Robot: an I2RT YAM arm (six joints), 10 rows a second.
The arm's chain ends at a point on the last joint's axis. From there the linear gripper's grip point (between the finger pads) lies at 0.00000 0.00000 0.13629 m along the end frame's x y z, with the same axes.
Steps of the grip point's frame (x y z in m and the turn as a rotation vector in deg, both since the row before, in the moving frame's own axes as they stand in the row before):
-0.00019 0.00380 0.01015 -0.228 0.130 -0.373
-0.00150 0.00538 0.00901 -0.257 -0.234 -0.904
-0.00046 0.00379 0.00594 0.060 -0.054 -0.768
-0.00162 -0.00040 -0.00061 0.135 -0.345 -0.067
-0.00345 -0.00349 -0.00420 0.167 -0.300 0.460
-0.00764 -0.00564 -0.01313 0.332 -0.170 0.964
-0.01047 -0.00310 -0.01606 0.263 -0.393 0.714
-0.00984 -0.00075 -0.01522 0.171 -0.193 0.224
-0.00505 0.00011 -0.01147 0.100 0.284 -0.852
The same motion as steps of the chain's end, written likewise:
-0.00050 0.00326 0.01015 -0.228 0.130 -0.373
-0.00095 0.00476 0.00901 -0.257 -0.234 -0.904
-0.00033 0.00393 0.00594 0.060 -0.054 -0.768
-0.00080 -0.00008 -0.00061 0.135 -0.345 -0.067
-0.00274 -0.00309 -0.00420 0.167 -0.300 0.460
-0.00724 -0.00485 -0.01313 0.332 -0.170 0.964
-0.00954 -0.00247 -0.01606 0.263 -0.393 0.714
-0.00938 -0.00034 -0.01522 0.171 -0.193 0.224
-0.00572 0.00035 -0.01147 0.100 0.284 -0.852

